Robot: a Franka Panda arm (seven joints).
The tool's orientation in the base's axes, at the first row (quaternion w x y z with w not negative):
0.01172, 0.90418, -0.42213, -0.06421
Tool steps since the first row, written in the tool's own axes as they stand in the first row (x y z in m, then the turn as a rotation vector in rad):
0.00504, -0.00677, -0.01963, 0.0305, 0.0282, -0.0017
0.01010, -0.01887, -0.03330, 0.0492, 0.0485, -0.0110
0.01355, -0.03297, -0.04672, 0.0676, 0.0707, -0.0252
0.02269, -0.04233, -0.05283, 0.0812, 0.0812, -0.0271
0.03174, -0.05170, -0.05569, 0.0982, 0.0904, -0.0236
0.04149, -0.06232, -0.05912, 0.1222, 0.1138, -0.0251
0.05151, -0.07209, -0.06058, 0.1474, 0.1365, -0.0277
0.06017, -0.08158, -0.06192, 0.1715, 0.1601, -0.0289
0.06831, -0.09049, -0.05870, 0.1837, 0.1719, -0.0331
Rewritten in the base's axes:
0.01083, -0.00015, 0.01842, -0.0019, -0.0415, 0.0006
0.02499, 0.00332, 0.03052, -0.0043, -0.0692, 0.0093
0.03961, 0.00930, 0.04240, -0.0077, -0.0980, 0.0231
0.05332, 0.00813, 0.04678, -0.0069, -0.1152, 0.0244
0.06657, 0.00714, 0.04795, -0.0035, -0.1340, 0.0198
0.08129, 0.00641, 0.04951, -0.0059, -0.1675, 0.0205
0.09528, 0.00498, 0.04916, -0.0069, -0.2015, 0.0221
0.10819, 0.00442, 0.04885, -0.0094, -0.2351, 0.0225
0.11974, 0.00403, 0.04412, -0.0101, -0.2522, 0.0263

